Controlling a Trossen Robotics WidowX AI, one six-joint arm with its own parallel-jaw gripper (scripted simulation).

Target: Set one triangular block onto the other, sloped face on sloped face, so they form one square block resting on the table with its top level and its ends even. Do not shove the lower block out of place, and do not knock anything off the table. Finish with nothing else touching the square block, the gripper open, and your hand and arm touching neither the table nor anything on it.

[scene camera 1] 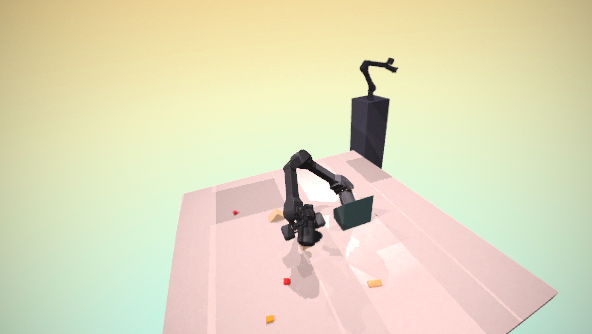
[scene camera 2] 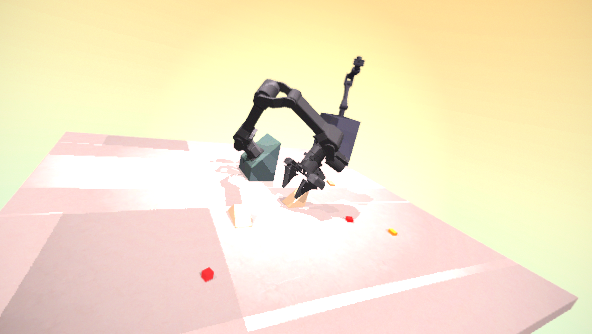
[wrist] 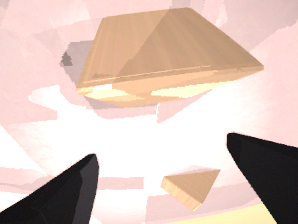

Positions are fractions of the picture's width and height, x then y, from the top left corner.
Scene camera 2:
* my gripper: 0.49, 0.58
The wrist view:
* my gripper: 0.55, 0.67
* triangular block: 0.45, 0.27
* triangular block: 0.64, 0.85
